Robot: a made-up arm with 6 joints.
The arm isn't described. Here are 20 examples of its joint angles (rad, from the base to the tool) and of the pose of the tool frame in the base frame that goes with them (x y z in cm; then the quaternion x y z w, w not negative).
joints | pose
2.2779 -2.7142 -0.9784 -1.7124 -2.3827 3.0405 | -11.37 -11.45 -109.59 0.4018 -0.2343 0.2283 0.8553
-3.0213 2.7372 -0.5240 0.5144 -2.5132 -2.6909 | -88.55 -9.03 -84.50 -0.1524 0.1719 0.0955 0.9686
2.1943 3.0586 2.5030 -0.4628 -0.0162 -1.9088 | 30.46 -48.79 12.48 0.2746 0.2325 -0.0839 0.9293
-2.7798 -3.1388 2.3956 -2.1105 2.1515 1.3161 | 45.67 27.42 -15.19 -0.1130 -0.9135 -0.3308 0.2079
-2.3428 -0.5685 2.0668 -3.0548 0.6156 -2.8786 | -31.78 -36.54 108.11 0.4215 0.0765 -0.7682 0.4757
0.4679 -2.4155 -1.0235 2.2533 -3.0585 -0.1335 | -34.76 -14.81 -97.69 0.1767 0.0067 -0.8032 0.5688
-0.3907 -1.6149 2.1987 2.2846 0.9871 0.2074 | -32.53 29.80 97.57 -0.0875 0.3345 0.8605 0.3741
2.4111 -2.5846 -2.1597 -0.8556 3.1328 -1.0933 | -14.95 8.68 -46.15 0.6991 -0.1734 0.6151 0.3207
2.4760 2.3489 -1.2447 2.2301 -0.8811 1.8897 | -107.78 94.17 -3.03 -0.7058 -0.2642 -0.0761 0.6529
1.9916 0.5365 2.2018 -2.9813 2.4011 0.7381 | -33.66 71.15 37.11 -0.1609 -0.0630 -0.2668 0.9481
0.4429 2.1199 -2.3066 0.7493 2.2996 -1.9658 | 55.43 40.59 46.00 -0.8806 -0.0332 -0.2307 0.4127
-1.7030 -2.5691 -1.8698 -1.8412 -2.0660 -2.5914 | 16.10 -24.04 -70.31 0.6375 0.3776 0.6671 0.0777
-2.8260 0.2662 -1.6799 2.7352 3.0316 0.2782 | 37.87 7.71 108.50 -0.1314 -0.7812 0.3070 0.5274
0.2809 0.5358 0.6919 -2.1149 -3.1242 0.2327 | 93.81 31.13 112.39 -0.7066 -0.4161 0.5520 0.1511
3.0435 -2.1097 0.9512 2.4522 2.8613 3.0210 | 126.64 -19.34 0.46 0.8547 -0.2446 -0.4220 0.1777
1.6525 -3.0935 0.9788 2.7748 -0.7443 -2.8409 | 8.05 -88.34 -98.02 0.5301 -0.3725 0.6164 0.4475
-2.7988 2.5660 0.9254 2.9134 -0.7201 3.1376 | -1.57 -1.52 -129.88 -0.8226 -0.2577 -0.4957 0.1060
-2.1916 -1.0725 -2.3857 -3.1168 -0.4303 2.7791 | 32.00 38.19 -31.96 -0.7980 -0.6000 -0.0557 0.0121
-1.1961 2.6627 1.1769 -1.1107 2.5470 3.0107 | -7.52 3.98 -96.84 -0.1234 -0.2958 0.9278 0.1910
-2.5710 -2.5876 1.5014 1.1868 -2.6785 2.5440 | 81.76 57.16 -21.80 0.7685 -0.4379 -0.3945 0.2488
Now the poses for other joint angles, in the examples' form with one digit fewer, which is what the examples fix.
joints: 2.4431 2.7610 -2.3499 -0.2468 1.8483 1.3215
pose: -57.4 49.1 6.2 0.409 -0.803 -0.432 0.042
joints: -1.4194 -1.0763 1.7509 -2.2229 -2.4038 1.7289
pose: 9.4 27.5 106.8 -0.334 0.897 0.016 0.289
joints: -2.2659 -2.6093 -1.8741 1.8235 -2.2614 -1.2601
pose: -22.3 -11.1 -67.6 -0.553 0.464 0.518 0.458
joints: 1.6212 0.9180 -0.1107 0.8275 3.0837 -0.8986
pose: -9.9 108.9 112.8 0.923 0.087 -0.039 0.373
